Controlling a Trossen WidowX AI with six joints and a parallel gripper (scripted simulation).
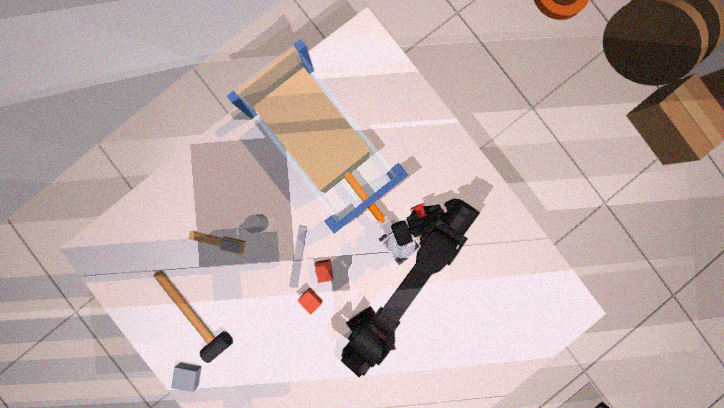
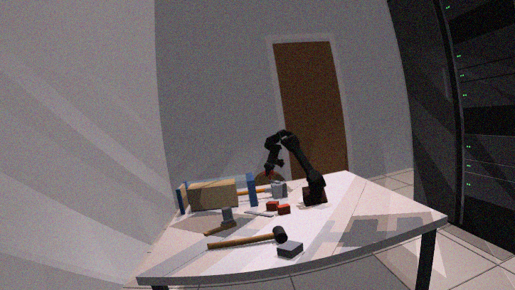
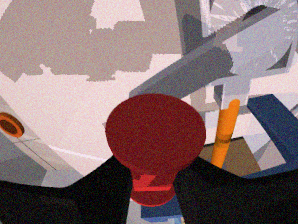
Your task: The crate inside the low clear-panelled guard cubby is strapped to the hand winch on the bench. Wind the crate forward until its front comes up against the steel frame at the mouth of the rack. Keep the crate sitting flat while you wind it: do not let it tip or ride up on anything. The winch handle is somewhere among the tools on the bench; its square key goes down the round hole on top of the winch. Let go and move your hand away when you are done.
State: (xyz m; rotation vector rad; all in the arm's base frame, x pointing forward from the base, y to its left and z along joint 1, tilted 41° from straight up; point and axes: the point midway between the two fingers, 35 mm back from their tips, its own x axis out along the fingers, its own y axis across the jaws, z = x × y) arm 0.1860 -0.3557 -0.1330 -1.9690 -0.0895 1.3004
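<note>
Right now the red knob is 2 cm behind my gripper tip and 1 cm to the left of it. The rest, counted from my gripper tip: grey winch (10 cm below, 9 cm to the left, 7 cm behind); blue steel frame (11 cm ahead, 9 cm to the left, 2 cm below); grey crank bar (4 cm to the left, 3 cm below, 3 cm behind).
</note>
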